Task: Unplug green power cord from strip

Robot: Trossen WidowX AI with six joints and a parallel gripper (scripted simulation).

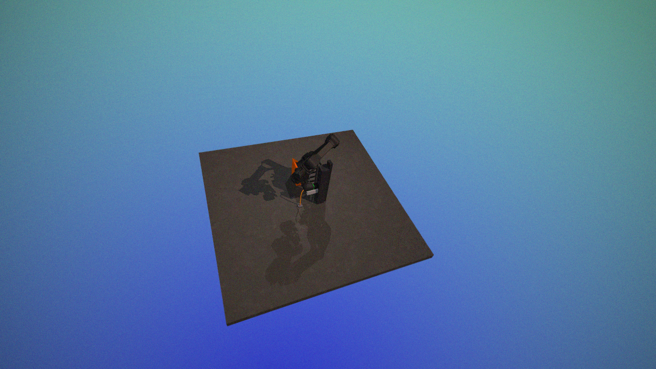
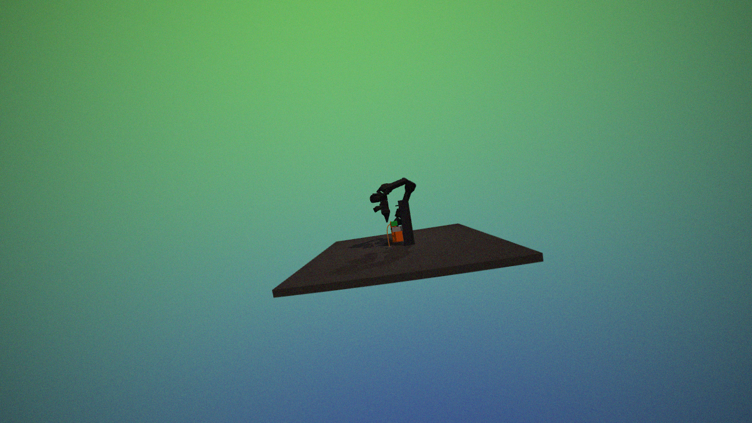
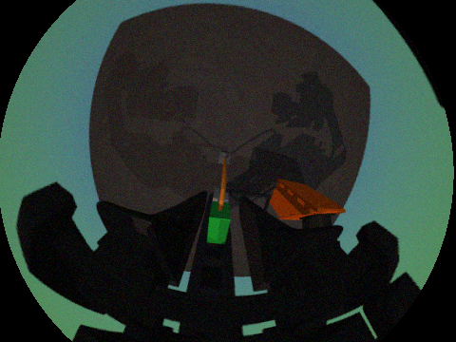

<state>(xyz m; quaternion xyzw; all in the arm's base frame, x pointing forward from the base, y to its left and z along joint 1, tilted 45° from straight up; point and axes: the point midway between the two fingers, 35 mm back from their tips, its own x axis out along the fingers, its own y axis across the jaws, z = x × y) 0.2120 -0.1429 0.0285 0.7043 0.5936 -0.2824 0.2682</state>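
Right now my gripper tip is 70 mm to the right of the green plug and 10 mm above it.
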